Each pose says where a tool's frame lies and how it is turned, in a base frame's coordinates. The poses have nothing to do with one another.
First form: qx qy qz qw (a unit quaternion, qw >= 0); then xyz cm.
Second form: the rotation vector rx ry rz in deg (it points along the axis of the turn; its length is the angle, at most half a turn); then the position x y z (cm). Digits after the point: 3 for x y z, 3 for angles.
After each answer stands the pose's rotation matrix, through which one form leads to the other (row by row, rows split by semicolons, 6 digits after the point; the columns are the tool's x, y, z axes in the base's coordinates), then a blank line. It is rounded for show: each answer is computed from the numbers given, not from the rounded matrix.
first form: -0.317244, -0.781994, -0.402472, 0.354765, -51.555, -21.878, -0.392
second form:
-46.975, -115.792, -59.595, -51.555, -21.878, -0.392
-0.546996 0.781732 -0.299484; 0.210600 0.474745 0.854555; 0.810212 0.404367 -0.424316

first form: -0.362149, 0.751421, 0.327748, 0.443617, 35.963, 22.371, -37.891
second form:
-51.452, 106.758, 46.565, 35.963, 22.371, -37.891
-0.344104 -0.835042 0.429299; -0.253464 0.522859 0.813864; -0.904073 0.171243 -0.391571

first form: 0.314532, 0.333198, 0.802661, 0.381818, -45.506, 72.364, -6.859
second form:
45.979, 48.708, 117.335, -45.506, 72.364, -6.859
-0.510570 -0.403338 0.759366; 0.822543 -0.486389 0.294702; 0.250483 0.775077 0.580098

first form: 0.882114, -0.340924, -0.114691, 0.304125, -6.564, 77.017, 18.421
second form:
133.886, -51.745, -17.408, -6.564, 77.017, 18.421
0.741234 -0.531707 -0.409708; -0.671228 -0.582558 -0.458344; 0.005026 0.614747 -0.788708

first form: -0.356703, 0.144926, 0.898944, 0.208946, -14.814, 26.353, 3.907
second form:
-56.857, 23.101, 143.289, -14.814, 26.353, 3.907
-0.658209 -0.479053 -0.580749; 0.272271 -0.870676 0.409624; -0.701876 0.111497 0.703519

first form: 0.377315, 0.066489, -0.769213, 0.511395, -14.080, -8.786, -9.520
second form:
52.024, 9.167, -106.059, -14.080, -8.786, -9.520
-0.192218 0.836917 -0.512466; -0.736568 -0.468109 -0.488202; -0.648475 0.283625 0.706425

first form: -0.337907, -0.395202, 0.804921, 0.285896, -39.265, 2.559, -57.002
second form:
-51.757, -60.532, 123.288, -39.265, 2.559, -57.002
-0.608165 -0.193164 -0.769950; 0.727330 -0.524158 -0.443000; -0.318004 -0.829425 0.459269

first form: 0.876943, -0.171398, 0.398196, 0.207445, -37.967, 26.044, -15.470
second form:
139.894, -27.342, 63.522, -37.967, 26.044, -15.470
0.624125 -0.465820 0.627279; -0.135405 -0.855179 -0.500335; 0.769502 0.227335 -0.596813

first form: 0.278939, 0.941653, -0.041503, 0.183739, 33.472, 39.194, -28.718
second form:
45.070, 152.148, -6.706, 33.472, 39.194, -28.718
-0.776866 0.540579 0.322883; 0.510076 0.840941 -0.180667; -0.369190 0.024341 -0.929035

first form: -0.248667, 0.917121, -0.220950, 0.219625, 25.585, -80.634, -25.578
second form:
-39.413, 145.360, -35.020, 25.585, -80.634, -25.578
-0.779859 -0.359063 0.512731; -0.553168 0.778692 -0.296049; -0.292959 -0.514503 -0.805892

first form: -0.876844, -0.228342, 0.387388, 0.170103, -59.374, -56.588, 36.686
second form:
-142.737, -37.171, 63.061, -59.374, -56.588, 36.686
0.595581 0.268649 -0.757041; 0.532232 -0.837850 0.121394; -0.601674 -0.475222 -0.641991

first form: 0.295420, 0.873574, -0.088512, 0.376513, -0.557, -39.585, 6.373
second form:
43.293, 128.021, -12.971, -0.557, -39.585, 6.373
-0.541930 0.582794 0.605527; 0.449490 0.809785 -0.377102; -0.710120 0.067815 -0.700807

